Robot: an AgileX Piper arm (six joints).
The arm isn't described. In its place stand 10 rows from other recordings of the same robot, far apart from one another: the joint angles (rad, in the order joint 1, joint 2, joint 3, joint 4, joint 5, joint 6), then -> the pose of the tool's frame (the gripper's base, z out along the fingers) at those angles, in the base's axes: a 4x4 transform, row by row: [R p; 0 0 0 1], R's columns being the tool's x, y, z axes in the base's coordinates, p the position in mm.
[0.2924 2.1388 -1.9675 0.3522 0.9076 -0.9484] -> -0.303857 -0.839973 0.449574 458.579; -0.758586 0.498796 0.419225 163.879; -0.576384 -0.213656 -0.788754 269.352; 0 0 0 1
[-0.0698 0.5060 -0.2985 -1.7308 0.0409 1.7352] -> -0.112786 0.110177 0.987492 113.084; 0.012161 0.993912 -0.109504 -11.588; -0.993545 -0.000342 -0.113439 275.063; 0 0 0 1
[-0.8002 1.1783 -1.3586 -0.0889 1.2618 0.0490] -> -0.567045 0.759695 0.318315 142.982; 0.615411 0.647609 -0.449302 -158.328; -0.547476 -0.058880 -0.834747 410.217; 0 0 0 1
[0.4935 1.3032 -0.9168 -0.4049 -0.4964 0.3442] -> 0.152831 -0.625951 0.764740 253.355; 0.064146 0.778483 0.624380 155.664; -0.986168 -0.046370 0.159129 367.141; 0 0 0 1
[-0.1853 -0.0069 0.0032 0.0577 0.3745 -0.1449] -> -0.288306 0.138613 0.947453 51.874; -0.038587 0.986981 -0.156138 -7.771; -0.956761 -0.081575 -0.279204 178.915; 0 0 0 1
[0.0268 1.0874 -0.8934 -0.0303 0.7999 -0.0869] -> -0.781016 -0.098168 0.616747 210.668; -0.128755 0.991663 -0.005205 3.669; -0.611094 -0.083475 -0.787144 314.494; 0 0 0 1
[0.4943 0.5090 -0.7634 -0.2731 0.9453 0.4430] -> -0.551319 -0.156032 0.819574 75.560; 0.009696 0.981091 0.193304 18.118; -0.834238 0.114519 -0.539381 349.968; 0 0 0 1
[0.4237 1.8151 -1.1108 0.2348 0.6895 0.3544] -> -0.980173 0.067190 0.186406 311.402; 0.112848 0.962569 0.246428 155.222; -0.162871 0.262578 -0.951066 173.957; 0 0 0 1
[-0.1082 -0.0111 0.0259 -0.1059 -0.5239 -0.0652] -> 0.539415 0.150450 0.828490 41.283; -0.215631 0.975781 -0.036804 0.356; -0.813962 -0.158795 0.558793 249.395; 0 0 0 1
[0.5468 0.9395 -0.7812 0.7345 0.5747 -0.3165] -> -0.646593 -0.575035 0.501251 144.854; -0.038148 0.680642 0.731623 126.986; -0.761881 0.453940 -0.462034 335.835; 0 0 0 1
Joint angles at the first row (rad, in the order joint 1, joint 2, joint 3, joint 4, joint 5, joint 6):
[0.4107, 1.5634, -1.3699, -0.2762, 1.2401, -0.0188]
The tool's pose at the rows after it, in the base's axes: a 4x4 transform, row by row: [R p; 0 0 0 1], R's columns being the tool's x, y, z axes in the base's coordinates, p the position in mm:
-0.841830 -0.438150 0.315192 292.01; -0.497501 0.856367 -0.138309 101.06; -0.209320 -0.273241 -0.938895 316.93; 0 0 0 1
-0.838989 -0.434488 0.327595 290.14; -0.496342 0.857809 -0.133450 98.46; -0.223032 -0.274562 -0.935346 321.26; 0 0 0 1
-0.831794 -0.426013 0.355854 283.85; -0.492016 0.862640 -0.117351 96.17; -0.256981 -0.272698 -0.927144 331.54; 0 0 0 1
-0.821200 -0.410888 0.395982 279.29; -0.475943 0.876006 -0.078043 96.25; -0.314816 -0.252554 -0.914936 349.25; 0 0 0 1
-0.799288 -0.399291 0.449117 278.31; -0.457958 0.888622 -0.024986 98.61; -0.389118 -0.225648 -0.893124 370.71; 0 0 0 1
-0.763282 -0.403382 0.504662 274.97; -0.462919 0.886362 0.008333 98.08; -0.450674 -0.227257 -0.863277 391.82; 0 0 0 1
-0.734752 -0.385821 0.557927 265.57; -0.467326 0.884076 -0.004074 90.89; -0.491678 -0.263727 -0.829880 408.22; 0 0 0 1
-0.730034 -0.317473 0.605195 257.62; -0.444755 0.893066 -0.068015 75.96; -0.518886 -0.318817 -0.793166 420.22; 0 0 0 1
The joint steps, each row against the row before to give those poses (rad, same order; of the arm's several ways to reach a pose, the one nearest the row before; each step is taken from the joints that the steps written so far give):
[-0.0033, -0.0050, 0.0000, 0.0063, -0.0039, -0.0183]
[-0.0056, -0.0140, 0.0000, 0.0009, -0.0016, -0.0056]
[0.0000, -0.0334, -0.0010, 0.0041, -0.0003, 0.0000]
[0.0000, -0.0276, -0.0366, 0.0230, 0.0070, 0.0020]
[0.0000, -0.0128, -0.0647, 0.0305, 0.0008, -0.0015]
[0.0000, -0.0181, -0.0561, 0.0097, 0.0015, -0.0225]
[0.0000, -0.0409, -0.0144, -0.0347, 0.0015, -0.0053]
[-0.0165, -0.0412, 0.0026, -0.0748, 0.0040, 0.0269]

